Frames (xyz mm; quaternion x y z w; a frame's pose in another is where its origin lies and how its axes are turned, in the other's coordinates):
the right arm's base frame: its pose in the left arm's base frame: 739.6 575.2 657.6 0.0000 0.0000 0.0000 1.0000
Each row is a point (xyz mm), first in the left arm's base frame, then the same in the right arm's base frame.
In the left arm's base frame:
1: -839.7 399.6 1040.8
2: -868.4 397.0 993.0
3: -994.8 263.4 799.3
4: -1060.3 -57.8 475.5
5: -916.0 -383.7 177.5
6: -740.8 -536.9 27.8
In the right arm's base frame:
1: -1579.3 -175.6 383.2
2: -1608.0 -178.2 335.4
3: -1734.4 -311.8 141.7
4: -1799.9 -633.0 -182.1
5: -1655.6 -958.9 -480.1
6: -1480.4 -1112.1 -629.8

